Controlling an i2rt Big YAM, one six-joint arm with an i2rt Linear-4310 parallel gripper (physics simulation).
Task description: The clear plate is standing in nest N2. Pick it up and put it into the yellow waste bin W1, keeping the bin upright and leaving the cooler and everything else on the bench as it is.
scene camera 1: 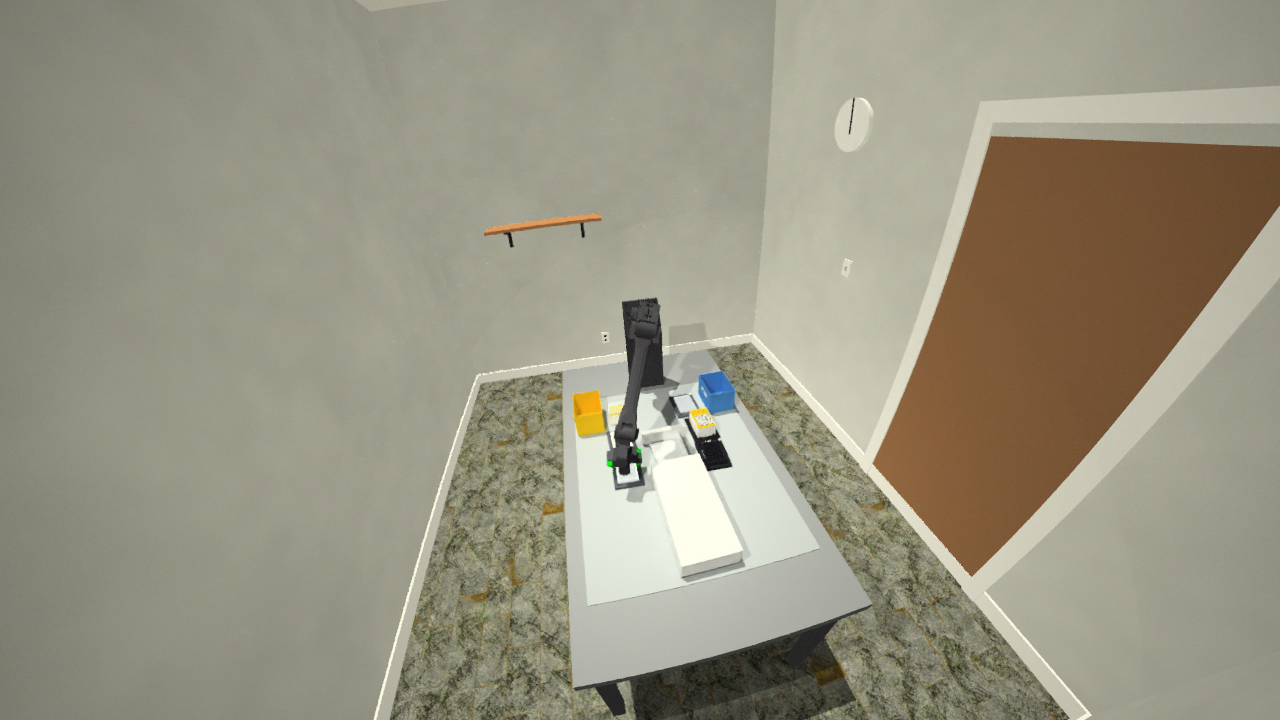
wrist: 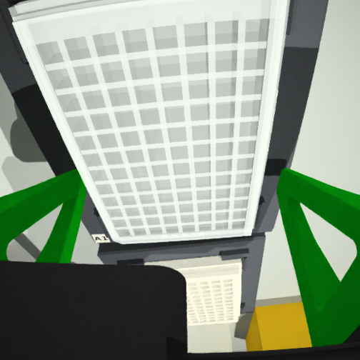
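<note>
The clear plate [scene camera 1: 629, 478] [wrist: 170, 125], a gridded rectangle, lies flat in a dark nest frame [wrist: 299, 75]; a label "A1" is at its near left corner in the wrist view. My gripper [scene camera 1: 624, 458] [wrist: 181, 179] is open, with nothing between its fingers. It is above the plate, its green fingertips on either side of the plate's lower part in the wrist view; their height over the frame is hard to tell. The yellow waste bin [scene camera 1: 588, 414] [wrist: 280, 325] stands upright at the left edge of the bench, towards the arm's base.
A cream plate [wrist: 212, 300] sits in the neighbouring dark nest [wrist: 252, 280]. A long white box [scene camera 1: 698, 514] lies right of my gripper. A yellow-topped item [scene camera 1: 703, 420], a black nest [scene camera 1: 714, 454] and a blue bin [scene camera 1: 716, 394] are farther right. The arm's black base column [scene camera 1: 654, 358] stands at the back.
</note>
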